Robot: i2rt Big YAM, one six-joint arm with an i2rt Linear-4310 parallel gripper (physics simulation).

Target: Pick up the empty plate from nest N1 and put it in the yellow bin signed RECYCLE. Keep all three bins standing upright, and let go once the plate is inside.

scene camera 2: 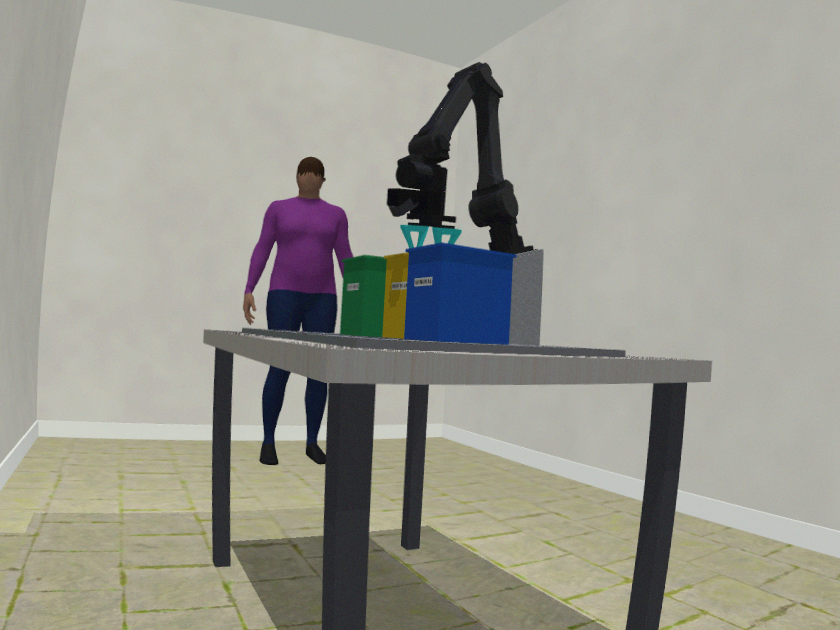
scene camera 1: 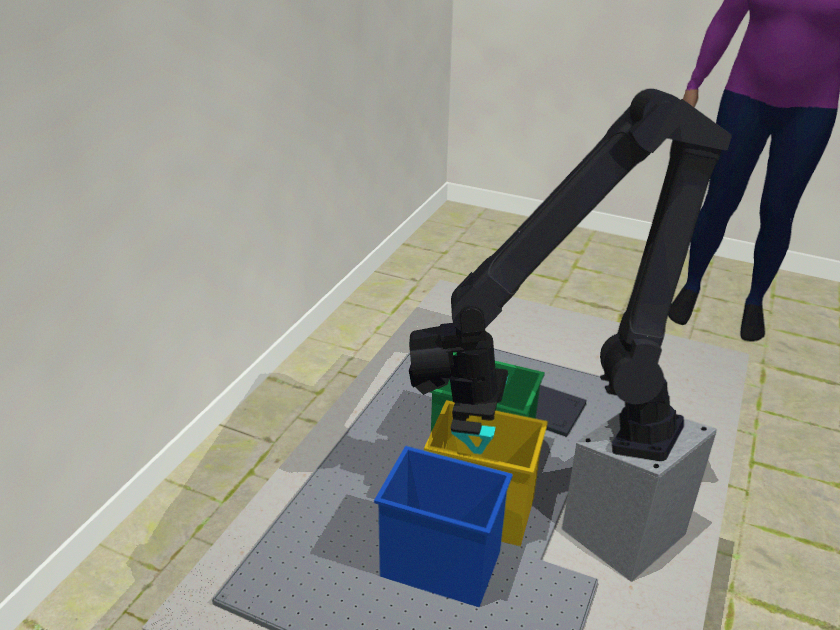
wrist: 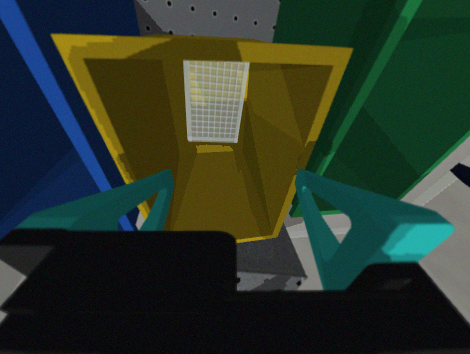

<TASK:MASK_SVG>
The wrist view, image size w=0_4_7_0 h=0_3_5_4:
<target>my gripper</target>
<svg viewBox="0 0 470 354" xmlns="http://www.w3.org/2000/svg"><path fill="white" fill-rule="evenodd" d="M455 227L434 210L337 182L299 168L295 179L295 187L323 290L237 291L237 241L233 235L224 231L163 231L174 189L172 172L170 169L166 169L126 185L35 212L0 240L0 260L27 277L0 306L0 311L7 313L7 316L0 323L0 354L470 354L469 322L418 264L422 258L454 232ZM158 192L151 211L139 231L119 231L119 219ZM311 191L349 217L351 228L341 244L322 217Z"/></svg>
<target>green bin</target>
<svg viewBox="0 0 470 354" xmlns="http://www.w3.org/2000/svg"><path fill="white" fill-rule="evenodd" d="M297 192L291 202L292 208L289 212L291 218L303 217ZM311 191L321 215L344 214ZM281 0L272 43L354 48L305 170L337 182L401 200L470 136L470 0Z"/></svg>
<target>yellow bin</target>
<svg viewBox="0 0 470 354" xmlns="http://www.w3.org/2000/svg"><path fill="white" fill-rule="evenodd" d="M159 191L138 205L144 220L148 217ZM51 34L125 183L129 184L166 169L171 170L174 189L163 231L224 231L233 235L237 243L278 237L296 193L295 179L298 169L305 169L354 48L269 43L246 38L167 34L147 36ZM183 60L250 62L237 143L188 142Z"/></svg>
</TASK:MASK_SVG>
